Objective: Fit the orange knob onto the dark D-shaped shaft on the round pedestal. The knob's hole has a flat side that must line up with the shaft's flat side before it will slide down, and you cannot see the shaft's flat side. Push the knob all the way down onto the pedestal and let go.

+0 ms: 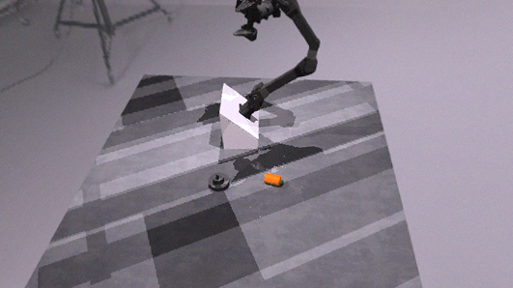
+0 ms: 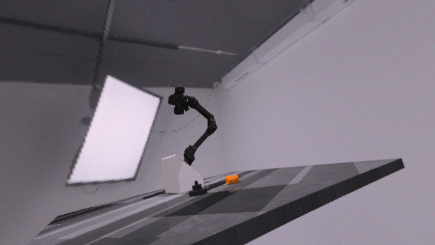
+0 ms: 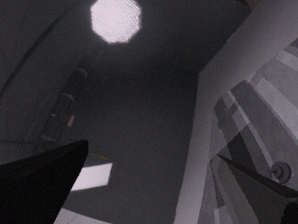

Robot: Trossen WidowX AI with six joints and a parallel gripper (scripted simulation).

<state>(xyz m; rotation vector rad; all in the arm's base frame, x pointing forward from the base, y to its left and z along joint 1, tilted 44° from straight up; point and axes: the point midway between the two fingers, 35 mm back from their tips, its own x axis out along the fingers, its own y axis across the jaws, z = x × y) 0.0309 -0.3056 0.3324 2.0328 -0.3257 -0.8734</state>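
The orange knob is 24 cm ahead of my gripper tip, 12 cm to the left of it and 55 cm below it. From my gripper tip the other things lie so: dark pedestal: 24 cm ahead, 10 cm to the right, 54 cm below.
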